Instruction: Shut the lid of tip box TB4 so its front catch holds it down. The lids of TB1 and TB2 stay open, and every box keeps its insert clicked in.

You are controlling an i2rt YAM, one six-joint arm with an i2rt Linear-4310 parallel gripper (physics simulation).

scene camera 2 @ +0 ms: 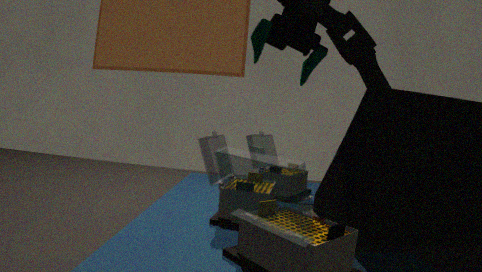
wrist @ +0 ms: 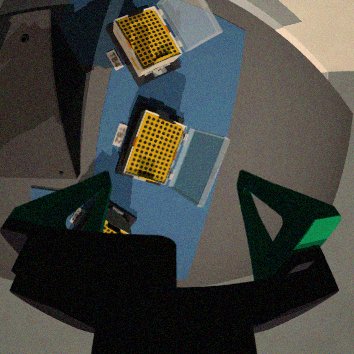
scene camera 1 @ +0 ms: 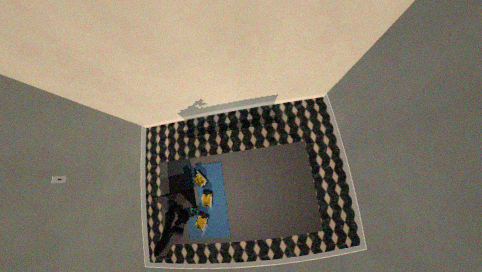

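Seen in the pictures: gripper, fingertip midpoint: [scene camera 2: 279,73] [wrist: 173,177] [scene camera 1: 193,206]; arm's base, link origin: [scene camera 2: 417,163] [scene camera 1: 173,205].
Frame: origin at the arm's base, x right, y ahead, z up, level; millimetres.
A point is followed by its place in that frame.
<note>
Tip box TB4 [scene camera 1: 200,179] {x -255, y 271, z -67 mm} [scene camera 2: 295,250] [wrist: 147,40] {x -238, y 257, z -67 mm} is at the top of the wrist view, its yellow insert exposed. Its clear lid [wrist: 192,25] {x -285, y 319, z -28 mm} is open, leaning to the side away from the label. The middle box, TB2 [scene camera 1: 207,199] {x -54, y 347, z -66 mm} [scene camera 2: 240,201] [wrist: 156,145] {x -52, y 335, z -66 mm}, has its clear lid [wrist: 200,165] {x -42, y 408, z -17 mm} open. TB1 [scene camera 1: 201,222] {x 177, y 277, z -66 mm} [scene camera 2: 292,185] [wrist: 116,228] {x 127, y 297, z -60 mm} is mostly hidden behind the gripper in the wrist view; its lid [scene camera 2: 262,150] {x -312, y 302, z 27 mm} stands open. My gripper [scene camera 1: 194,211] {x -46, y 297, z 147 mm} [scene camera 2: 278,74] {x -46, y 297, z 147 mm} [wrist: 173,177] {x -46, y 297, z 147 mm} is wide open and empty, well above the boxes.
The boxes stand on a blue mat [scene camera 1: 217,175] {x -289, y 441, z -123 mm} [scene camera 2: 150,220] {x -149, y 486, z -124 mm} [wrist: 212,85] {x -224, y 436, z -124 mm}. A large dark slanted block [scene camera 2: 415,175] {x -136, y 63, z -7 mm} [wrist: 35,95] {x -83, y 148, z 54 mm} stands beside the mat on the boxes' label side. Dark base pieces lie around the boxes. An orange panel [scene camera 2: 172,37] hangs on the wall.
</note>
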